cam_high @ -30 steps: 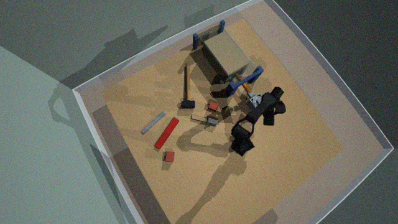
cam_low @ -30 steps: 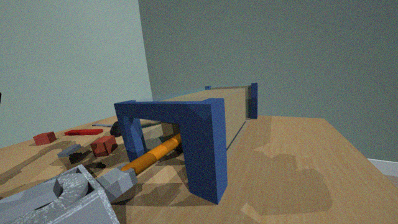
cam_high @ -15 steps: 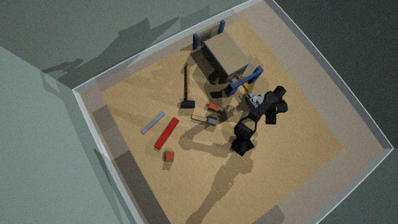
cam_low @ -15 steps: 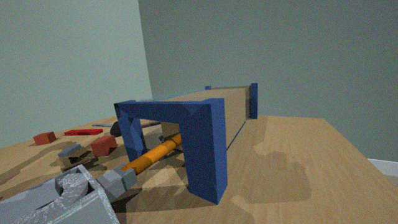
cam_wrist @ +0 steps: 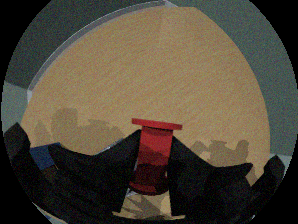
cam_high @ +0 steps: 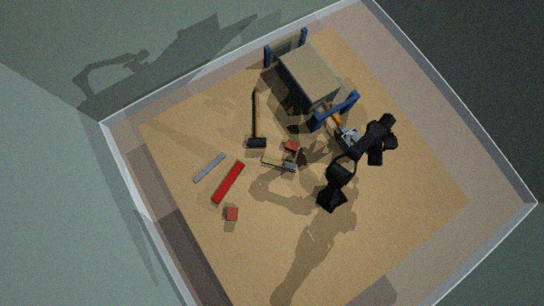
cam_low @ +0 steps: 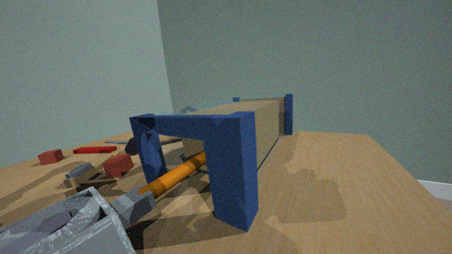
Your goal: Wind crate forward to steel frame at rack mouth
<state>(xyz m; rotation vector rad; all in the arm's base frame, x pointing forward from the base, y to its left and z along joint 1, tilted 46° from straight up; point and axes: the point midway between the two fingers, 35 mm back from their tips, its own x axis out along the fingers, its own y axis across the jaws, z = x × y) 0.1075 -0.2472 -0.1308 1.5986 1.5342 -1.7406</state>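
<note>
The blue frame lies 26 cm ahead of my gripper tip, 5 cm to the left of it and 3 cm below it. From my gripper tip the other things lie so: red grip 1 cm ahead, 1 cm to the left; then brush-like tool 17 cm ahead, 41 cm to the left, 11 cm below; then grey winch 9 cm ahead, 3 cm to the left, 10 cm below.
</note>
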